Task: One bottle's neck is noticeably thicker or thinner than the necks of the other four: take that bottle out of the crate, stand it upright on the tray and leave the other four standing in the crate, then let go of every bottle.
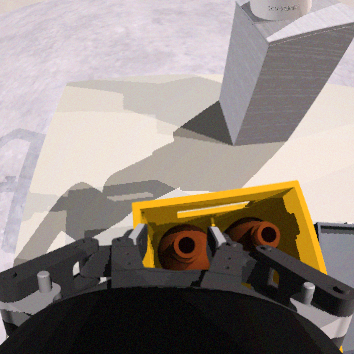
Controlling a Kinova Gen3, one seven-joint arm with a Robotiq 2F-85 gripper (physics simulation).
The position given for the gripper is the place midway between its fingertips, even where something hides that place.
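Visible: a brown bottle [183, 246] and another brown bottle [250, 231]; a yellow-orange panel [289, 214]; the gripper [176, 237].
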